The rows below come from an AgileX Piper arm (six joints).
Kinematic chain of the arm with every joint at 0, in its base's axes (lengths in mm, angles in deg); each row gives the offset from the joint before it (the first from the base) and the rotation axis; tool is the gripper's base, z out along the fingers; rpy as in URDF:
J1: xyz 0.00 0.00 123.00 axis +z
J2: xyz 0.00 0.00 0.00 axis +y
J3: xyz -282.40 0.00 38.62 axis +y
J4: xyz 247.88 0.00 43.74 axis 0.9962 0 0.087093
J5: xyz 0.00 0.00 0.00 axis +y
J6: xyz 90.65 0.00 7.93 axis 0.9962 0 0.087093
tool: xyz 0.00 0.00 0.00 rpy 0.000 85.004 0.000
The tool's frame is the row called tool.
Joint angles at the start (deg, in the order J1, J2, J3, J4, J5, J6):
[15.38, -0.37, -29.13, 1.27, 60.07, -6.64]
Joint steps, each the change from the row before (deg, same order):
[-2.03, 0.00, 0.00, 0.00, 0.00, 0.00]
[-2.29, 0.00, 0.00, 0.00, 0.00, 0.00]
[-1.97, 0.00, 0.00, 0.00, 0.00, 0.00]
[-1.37, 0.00, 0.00, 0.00, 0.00, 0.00]
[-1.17, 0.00, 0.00, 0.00, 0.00, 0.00]
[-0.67, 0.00, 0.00, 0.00, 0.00, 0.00]
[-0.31, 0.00, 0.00, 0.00, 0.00, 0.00]
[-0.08, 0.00, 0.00, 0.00, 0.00, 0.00]
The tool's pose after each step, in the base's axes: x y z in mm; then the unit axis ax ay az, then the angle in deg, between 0 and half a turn. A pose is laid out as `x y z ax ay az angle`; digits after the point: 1 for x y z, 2 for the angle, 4 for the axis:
-6.6 0.2 280.7 -0.1739 0.9835 0.0499 115.79
-6.6 0.5 280.7 -0.1543 0.9873 0.0373 115.69
-6.6 0.7 280.7 -0.1373 0.9902 0.0265 115.63
-6.5 0.9 280.7 -0.1255 0.9919 0.0190 115.60
-6.5 1.0 280.7 -0.1154 0.9932 0.0126 115.58
-6.5 1.1 280.7 -0.1096 0.9939 0.0089 115.57
-6.5 1.1 280.7 -0.1069 0.9942 0.0072 115.57
-6.5 1.1 280.7 -0.1062 0.9943 0.0068 115.57

